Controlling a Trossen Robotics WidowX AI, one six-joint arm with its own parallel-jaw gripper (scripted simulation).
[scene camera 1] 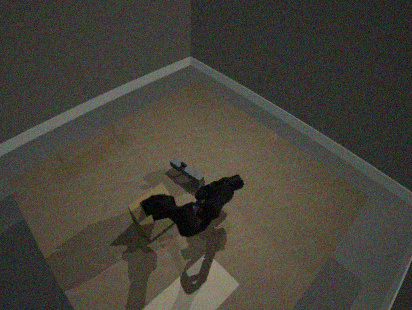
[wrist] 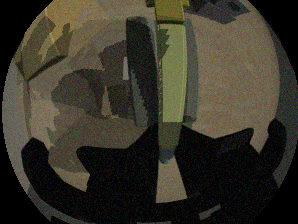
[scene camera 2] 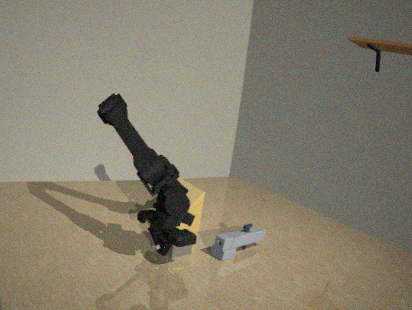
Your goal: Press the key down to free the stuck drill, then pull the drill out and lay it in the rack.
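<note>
I can see my gripper here, and there is a rack too. The wrist view gives me my gripper as well.
</note>
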